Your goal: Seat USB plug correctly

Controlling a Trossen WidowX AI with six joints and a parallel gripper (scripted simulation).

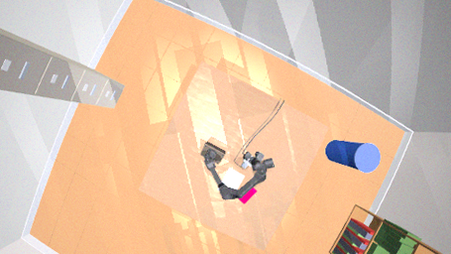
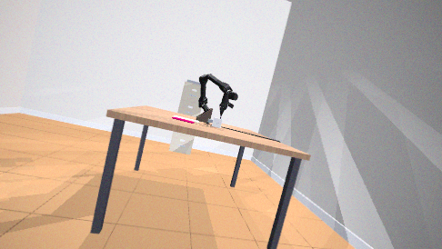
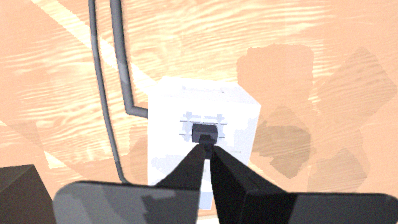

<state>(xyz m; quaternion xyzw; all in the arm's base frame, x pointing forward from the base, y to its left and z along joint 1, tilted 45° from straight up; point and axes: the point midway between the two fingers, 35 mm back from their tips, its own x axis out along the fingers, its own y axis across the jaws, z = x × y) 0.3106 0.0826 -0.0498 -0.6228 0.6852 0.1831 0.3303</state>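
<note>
Right now the USB plug is 2 cm below my gripper tip. The rest, counted from my gripper tip: flat pink object: 31 cm to the right, 14 cm ahead, 10 cm below.
</note>
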